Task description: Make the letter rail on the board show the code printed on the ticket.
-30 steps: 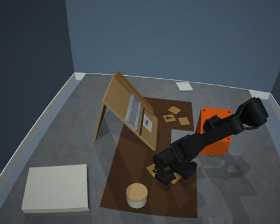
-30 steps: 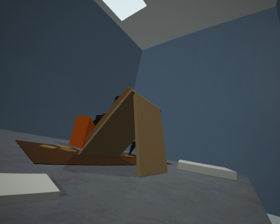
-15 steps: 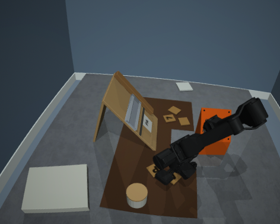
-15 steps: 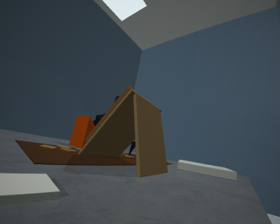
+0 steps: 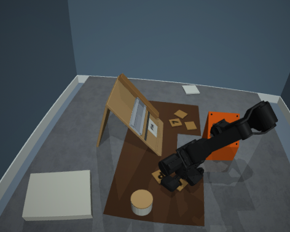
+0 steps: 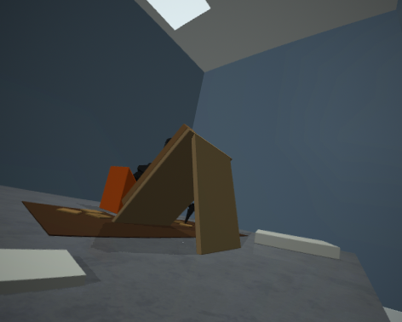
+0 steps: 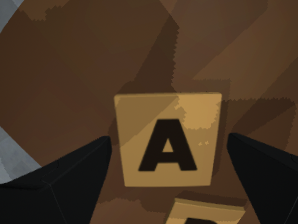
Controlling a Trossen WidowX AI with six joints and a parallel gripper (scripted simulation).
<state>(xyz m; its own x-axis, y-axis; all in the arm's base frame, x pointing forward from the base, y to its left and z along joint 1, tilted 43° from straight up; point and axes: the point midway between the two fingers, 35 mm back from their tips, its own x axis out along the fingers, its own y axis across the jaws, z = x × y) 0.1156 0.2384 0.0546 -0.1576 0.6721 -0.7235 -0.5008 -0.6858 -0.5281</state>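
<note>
My gripper tip is now 8 cm short of the tile marked p and 2 cm to the left of it. The rest, counted from my gripper tip: brown mat 19 cm to the right, 7 cm ahead; white slab 46 cm ahead, 20 cm to the left, 2 cm above; white ticket 25 cm to the right, 17 cm ahead, 7 cm above.
</note>
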